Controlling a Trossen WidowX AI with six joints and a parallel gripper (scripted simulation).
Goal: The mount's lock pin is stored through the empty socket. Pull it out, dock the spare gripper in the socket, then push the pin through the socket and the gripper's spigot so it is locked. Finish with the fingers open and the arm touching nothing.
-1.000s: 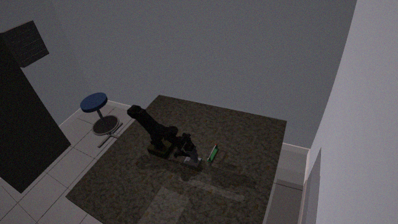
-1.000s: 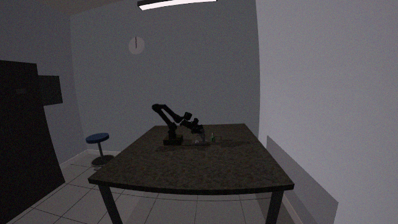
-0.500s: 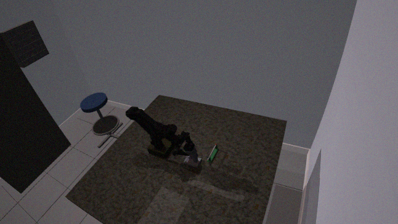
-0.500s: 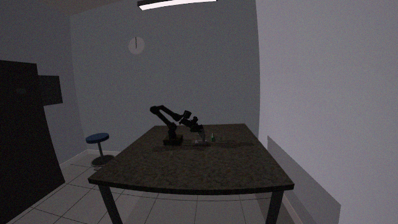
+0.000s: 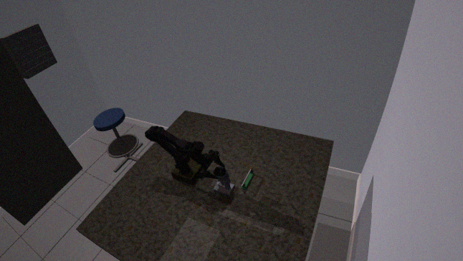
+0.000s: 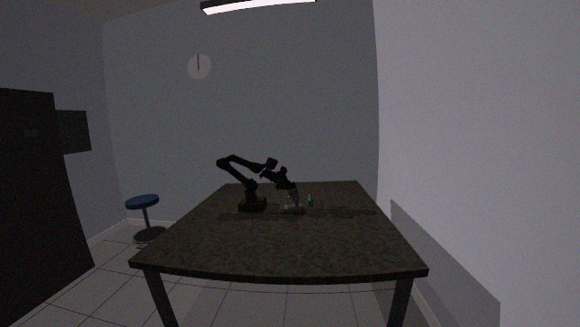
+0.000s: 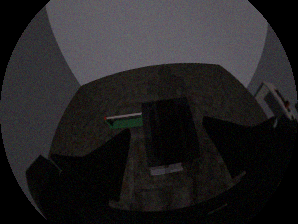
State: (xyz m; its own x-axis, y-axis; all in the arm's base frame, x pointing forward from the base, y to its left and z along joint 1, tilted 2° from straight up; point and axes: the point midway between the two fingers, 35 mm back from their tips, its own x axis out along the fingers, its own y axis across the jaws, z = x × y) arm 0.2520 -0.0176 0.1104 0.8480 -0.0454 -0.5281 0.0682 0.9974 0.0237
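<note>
My gripper tip is now 3 cm above the spare gripper. Round my gripper tip: grey mount 10 cm below; then green bracket 13 cm below, 12 cm ahead, 10 cm to the left.
</note>
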